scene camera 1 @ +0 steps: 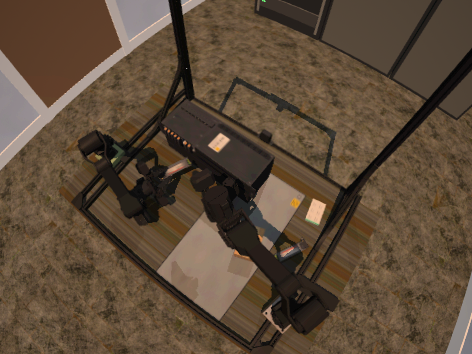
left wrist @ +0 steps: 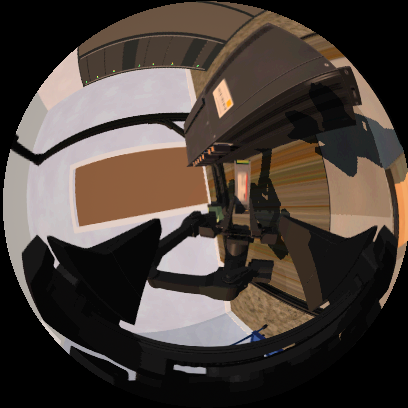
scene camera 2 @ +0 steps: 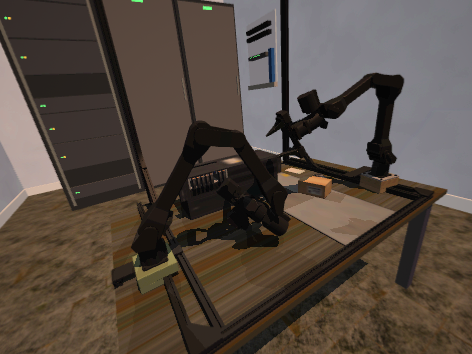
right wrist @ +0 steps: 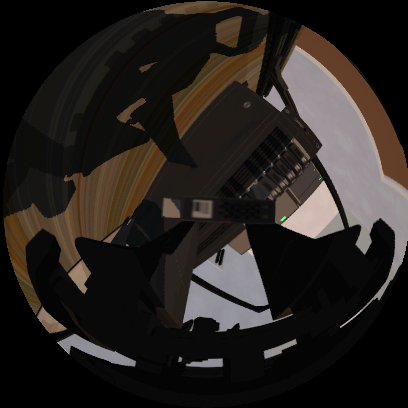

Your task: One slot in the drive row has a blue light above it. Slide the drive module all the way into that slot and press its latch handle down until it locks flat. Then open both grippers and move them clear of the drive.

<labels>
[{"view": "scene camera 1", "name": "my left gripper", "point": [198,181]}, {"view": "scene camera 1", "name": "my right gripper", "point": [169,171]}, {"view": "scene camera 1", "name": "grey mat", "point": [201,266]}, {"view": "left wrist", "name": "my left gripper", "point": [222,223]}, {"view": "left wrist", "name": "my right gripper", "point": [241,196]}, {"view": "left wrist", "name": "grey drive module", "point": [241,167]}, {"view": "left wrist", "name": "grey mat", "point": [354,157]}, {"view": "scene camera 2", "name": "my left gripper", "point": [271,146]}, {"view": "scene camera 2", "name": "grey mat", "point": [341,217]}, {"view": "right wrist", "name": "my right gripper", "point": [222,219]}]
</labels>
